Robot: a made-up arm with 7 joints. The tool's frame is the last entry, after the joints. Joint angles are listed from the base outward. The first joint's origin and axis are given. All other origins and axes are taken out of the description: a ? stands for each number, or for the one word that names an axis. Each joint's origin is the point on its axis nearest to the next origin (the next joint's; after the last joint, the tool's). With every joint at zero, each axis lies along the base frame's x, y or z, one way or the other. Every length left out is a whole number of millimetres.
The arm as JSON. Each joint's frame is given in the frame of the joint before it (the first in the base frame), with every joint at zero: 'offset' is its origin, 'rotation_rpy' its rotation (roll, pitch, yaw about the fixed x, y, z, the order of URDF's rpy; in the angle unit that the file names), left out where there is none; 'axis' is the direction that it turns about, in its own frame. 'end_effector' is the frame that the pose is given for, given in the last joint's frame.
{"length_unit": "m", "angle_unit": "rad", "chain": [
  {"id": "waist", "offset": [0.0, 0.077, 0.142], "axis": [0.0, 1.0, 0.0]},
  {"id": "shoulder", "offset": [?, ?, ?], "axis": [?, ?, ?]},
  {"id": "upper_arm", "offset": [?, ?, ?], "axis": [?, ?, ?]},
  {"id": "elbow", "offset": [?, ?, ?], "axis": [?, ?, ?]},
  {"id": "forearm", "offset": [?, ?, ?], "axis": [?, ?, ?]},
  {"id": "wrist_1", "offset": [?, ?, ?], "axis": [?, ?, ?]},
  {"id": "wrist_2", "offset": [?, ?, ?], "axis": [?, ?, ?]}
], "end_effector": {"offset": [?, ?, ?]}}
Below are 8 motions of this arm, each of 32 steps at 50 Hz.
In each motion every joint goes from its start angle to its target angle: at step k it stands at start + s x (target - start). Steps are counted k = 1, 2, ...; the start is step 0. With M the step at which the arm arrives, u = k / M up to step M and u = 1 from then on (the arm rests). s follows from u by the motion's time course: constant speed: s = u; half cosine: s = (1 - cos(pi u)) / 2; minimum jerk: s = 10 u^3 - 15 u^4 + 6 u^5.
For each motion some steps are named. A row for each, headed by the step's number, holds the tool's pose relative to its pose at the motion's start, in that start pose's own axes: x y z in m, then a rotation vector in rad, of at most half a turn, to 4 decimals.
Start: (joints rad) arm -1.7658 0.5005 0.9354 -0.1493 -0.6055 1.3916 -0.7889
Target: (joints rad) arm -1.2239 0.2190 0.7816 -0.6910 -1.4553 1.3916 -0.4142
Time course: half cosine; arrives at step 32
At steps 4, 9, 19, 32:
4: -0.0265 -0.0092 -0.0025 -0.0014 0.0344 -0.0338
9: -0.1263 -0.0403 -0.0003 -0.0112 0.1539 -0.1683
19: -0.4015 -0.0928 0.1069 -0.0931 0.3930 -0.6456
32: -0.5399 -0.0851 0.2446 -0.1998 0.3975 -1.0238

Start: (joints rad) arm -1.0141 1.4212 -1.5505 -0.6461 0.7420 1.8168 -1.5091
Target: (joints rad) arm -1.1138 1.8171 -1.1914 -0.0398 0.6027 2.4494 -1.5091
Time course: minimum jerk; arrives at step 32
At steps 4, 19, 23, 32:
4: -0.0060 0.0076 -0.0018 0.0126 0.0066 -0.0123
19: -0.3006 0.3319 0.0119 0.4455 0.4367 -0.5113
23: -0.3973 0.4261 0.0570 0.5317 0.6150 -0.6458
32: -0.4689 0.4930 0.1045 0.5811 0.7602 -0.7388

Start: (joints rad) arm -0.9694 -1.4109 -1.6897 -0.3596 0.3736 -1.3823 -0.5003
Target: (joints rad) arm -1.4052 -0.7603 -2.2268 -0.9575 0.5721 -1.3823 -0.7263
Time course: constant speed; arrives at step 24
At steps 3, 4, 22, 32:
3: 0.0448 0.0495 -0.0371 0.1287 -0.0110 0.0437
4: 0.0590 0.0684 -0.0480 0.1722 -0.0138 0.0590
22: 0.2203 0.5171 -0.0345 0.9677 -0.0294 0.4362
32: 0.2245 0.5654 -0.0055 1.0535 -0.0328 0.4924

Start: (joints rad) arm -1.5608 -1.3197 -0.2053 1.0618 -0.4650 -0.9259 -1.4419
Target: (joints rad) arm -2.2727 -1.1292 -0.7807 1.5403 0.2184 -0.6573 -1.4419
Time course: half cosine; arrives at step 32
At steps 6, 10, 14, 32:
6: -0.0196 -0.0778 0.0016 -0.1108 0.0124 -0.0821
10: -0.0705 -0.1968 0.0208 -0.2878 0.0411 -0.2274
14: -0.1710 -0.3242 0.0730 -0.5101 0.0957 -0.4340
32: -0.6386 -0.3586 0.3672 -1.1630 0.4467 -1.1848

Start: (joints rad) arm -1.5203 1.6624 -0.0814 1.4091 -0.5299 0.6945 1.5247
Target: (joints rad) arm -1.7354 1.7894 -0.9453 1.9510 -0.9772 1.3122 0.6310
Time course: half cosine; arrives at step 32
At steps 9, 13, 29, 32:
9: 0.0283 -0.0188 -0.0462 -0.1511 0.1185 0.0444
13: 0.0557 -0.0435 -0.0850 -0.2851 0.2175 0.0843
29: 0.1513 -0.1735 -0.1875 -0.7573 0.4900 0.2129
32: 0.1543 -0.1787 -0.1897 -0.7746 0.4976 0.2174

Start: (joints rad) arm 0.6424 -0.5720 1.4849 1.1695 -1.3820 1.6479 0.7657
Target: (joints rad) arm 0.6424 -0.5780 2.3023 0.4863 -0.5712 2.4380 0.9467
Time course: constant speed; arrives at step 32
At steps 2, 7, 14, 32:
2: 0.0055 0.0165 0.0194 -0.0174 -0.0574 0.0654
7: 0.0094 0.0620 0.0632 -0.0751 -0.1818 0.2334
14: -0.0046 0.1318 0.1047 -0.1843 -0.3009 0.4752
32: -0.0869 0.2786 0.0717 -0.5184 -0.2355 1.0536

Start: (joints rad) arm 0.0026 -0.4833 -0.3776 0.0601 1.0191 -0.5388 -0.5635
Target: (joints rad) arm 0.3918 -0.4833 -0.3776 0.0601 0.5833 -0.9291 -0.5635
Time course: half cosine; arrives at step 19
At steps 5, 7, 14, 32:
5: 0.0078 0.0136 -0.0074 0.0103 0.0349 0.1051
7: 0.0120 0.0247 -0.0133 0.0162 0.0674 0.1959
14: 0.0084 0.0588 -0.0324 0.0159 0.2176 0.5573
32: 0.0019 0.0648 -0.0367 0.0090 0.2694 0.6663

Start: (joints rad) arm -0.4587 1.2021 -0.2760 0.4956 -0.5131 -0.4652 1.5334
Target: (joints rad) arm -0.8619 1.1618 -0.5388 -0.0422 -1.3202 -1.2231 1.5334
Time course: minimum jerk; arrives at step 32
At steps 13, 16, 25, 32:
13: -0.0166 0.0152 -0.0192 0.1239 -0.0026 -0.0980
16: -0.0237 0.0217 -0.0402 0.1755 0.0331 -0.1344
25: -0.0327 0.0347 -0.1231 0.2263 0.2210 -0.2065
32: -0.0333 0.0364 -0.1411 0.2208 0.2651 -0.2190

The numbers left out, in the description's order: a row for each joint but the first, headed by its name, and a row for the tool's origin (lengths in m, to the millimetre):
shoulder: xyz 0.384 0.0 0.025, axis 0.0 0.0 1.0
upper_arm: xyz -0.379 -0.174 0.0, axis 0.0 1.0 0.0
elbow: xyz -0.012 0.0 0.009, axis 0.0 0.0 1.0
forearm: xyz -0.031 -0.084 0.0, axis -1.0 0.0 0.0
wrist_1: xyz 0.0 -0.31 0.06, axis 0.0 -1.0 0.0
wrist_2: xyz 0.174 0.0 0.047, axis 1.0 0.0 0.0
tool: xyz 0.0 0.094 -0.272

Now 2 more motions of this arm.
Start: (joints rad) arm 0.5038 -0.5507 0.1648 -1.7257 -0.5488 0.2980 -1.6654
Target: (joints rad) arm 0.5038 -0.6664 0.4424 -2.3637 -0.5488 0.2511 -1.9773
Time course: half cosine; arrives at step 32
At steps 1, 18, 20, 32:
1: -0.0010 -0.0011 -0.0003 -0.0018 0.0013 -0.0008
18: -0.2791 -0.2489 0.0041 -0.4415 0.3417 -0.1810
20: -0.3260 -0.2800 0.0197 -0.5076 0.3978 -0.2083
32: -0.4796 -0.3602 0.0953 -0.7169 0.5878 -0.2966

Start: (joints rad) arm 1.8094 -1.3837 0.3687 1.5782 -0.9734 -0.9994 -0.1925
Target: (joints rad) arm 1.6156 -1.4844 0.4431 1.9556 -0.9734 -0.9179 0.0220
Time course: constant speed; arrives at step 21
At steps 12, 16, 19, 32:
12: 0.0464 0.0207 0.0779 -0.0523 0.0340 0.1366
16: 0.0603 0.0316 0.1037 -0.0725 0.0495 0.1797
19: 0.0701 0.0410 0.1227 -0.0885 0.0625 0.2112
32: 0.0763 0.0479 0.1353 -0.0996 0.0718 0.2316

